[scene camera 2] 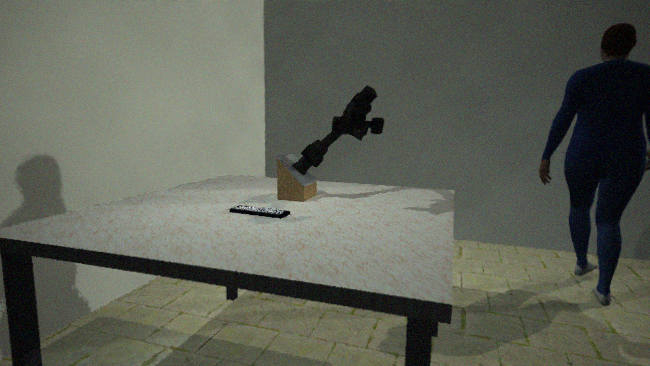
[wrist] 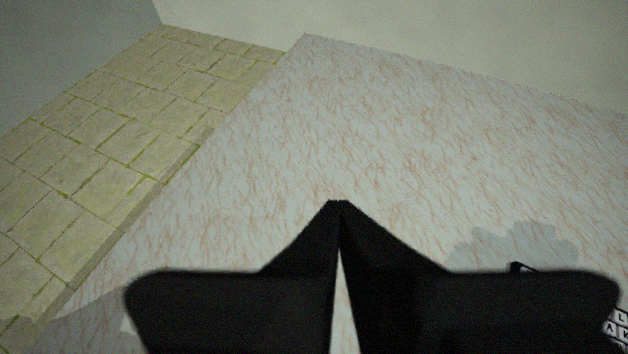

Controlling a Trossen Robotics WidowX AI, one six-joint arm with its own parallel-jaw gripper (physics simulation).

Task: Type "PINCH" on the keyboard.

my gripper: scene camera 2; wrist
same spot on my gripper: (wrist: 395, 292) = (scene camera 2: 357, 124)
